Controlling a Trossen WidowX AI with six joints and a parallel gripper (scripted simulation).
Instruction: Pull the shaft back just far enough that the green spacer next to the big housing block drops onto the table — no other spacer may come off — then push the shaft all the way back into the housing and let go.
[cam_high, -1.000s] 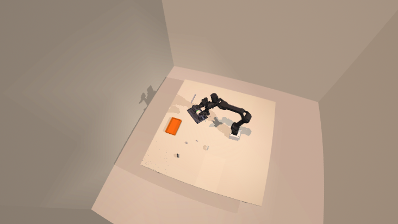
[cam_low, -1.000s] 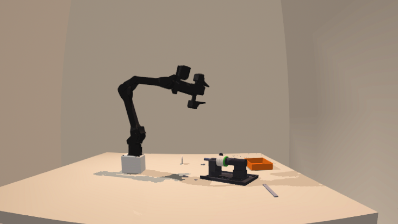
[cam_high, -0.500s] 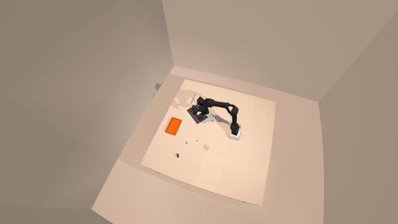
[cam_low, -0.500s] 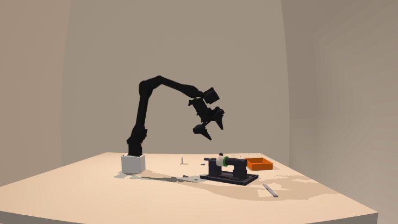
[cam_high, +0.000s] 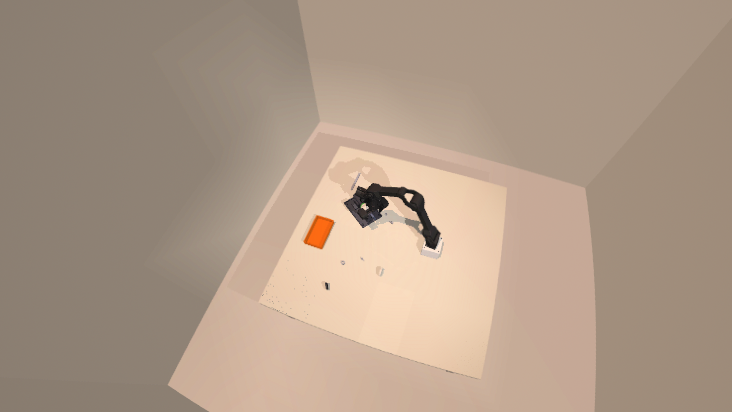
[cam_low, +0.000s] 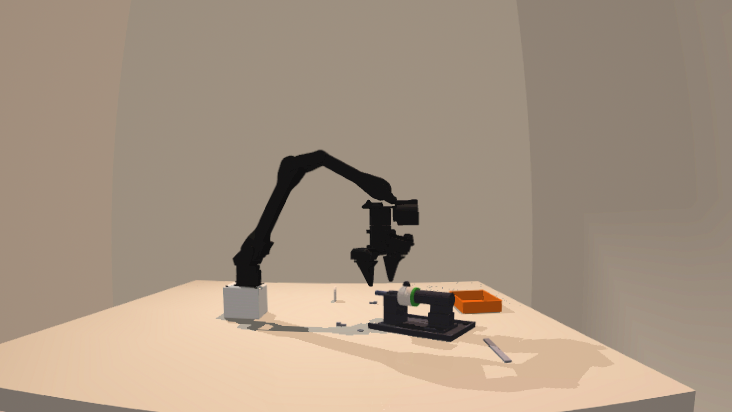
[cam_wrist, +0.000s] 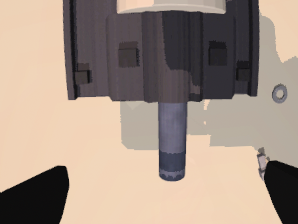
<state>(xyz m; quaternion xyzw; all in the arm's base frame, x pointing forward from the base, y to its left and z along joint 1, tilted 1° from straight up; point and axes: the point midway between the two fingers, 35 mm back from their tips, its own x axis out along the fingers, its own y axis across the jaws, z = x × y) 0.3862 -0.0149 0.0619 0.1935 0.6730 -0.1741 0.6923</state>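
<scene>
Now: gripper tip 5 cm short of the shaft, 3 cm to the left of it and 2 cm above it. Round my gripper tip: orange tray 28 cm ahead, 21 cm to the left, 9 cm below; green spacer 9 cm ahead, 6 cm to the right, 2 cm below; white spacer 6 cm ahead, 4 cm to the right, 2 cm below.
</scene>
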